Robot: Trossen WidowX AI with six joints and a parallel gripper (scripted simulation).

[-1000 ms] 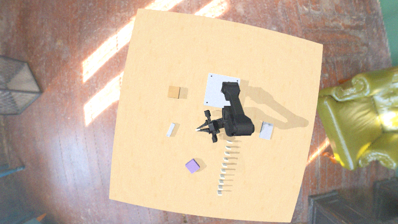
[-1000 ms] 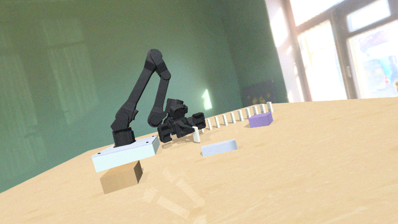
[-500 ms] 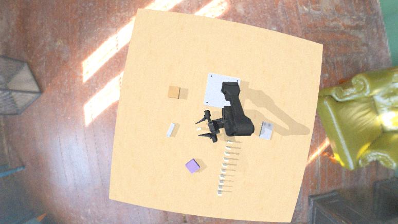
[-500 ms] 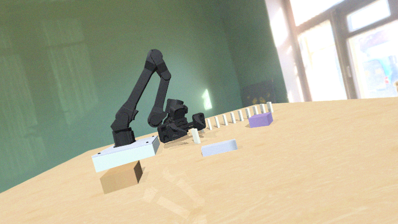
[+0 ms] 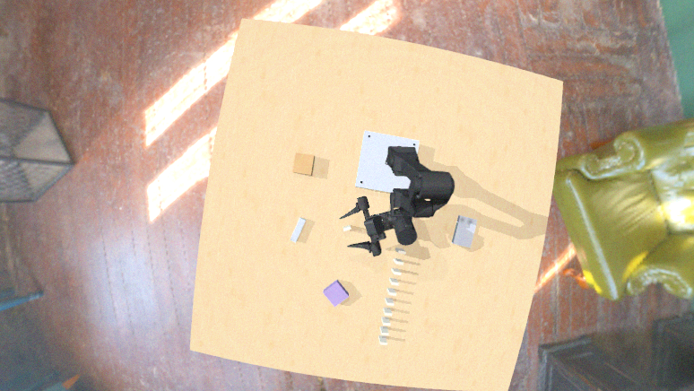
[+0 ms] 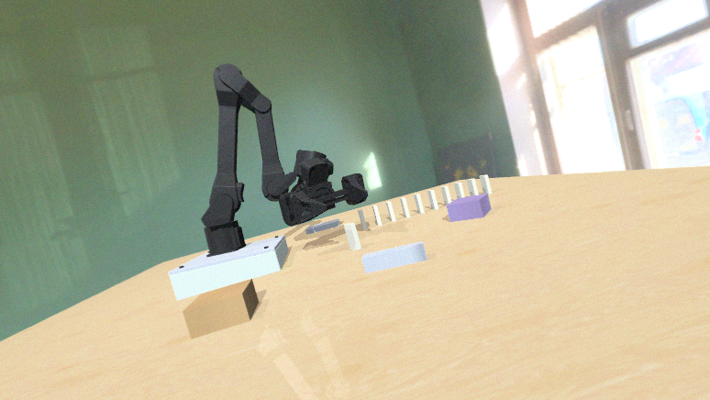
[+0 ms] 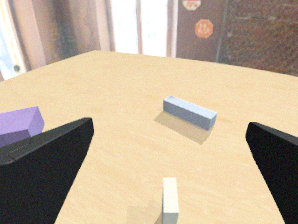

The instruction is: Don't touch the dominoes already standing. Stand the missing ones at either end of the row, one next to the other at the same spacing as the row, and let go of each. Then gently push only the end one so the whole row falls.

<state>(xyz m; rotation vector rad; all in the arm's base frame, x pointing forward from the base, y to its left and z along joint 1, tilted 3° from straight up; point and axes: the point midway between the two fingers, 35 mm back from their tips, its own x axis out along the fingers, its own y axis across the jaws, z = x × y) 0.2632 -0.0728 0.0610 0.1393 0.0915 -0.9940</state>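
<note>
Now: the grey bar 5 cm ahead of my gripper tip, 15 cm to the right of it and 8 cm below it. Also, from my gripper tip: tan block 18 cm behind, 19 cm to the right, 8 cm below; then purple block 23 cm ahead, 4 cm to the left, 8 cm below; then flat grey plate 11 cm behind, 42 cm to the left, 9 cm below.
</note>
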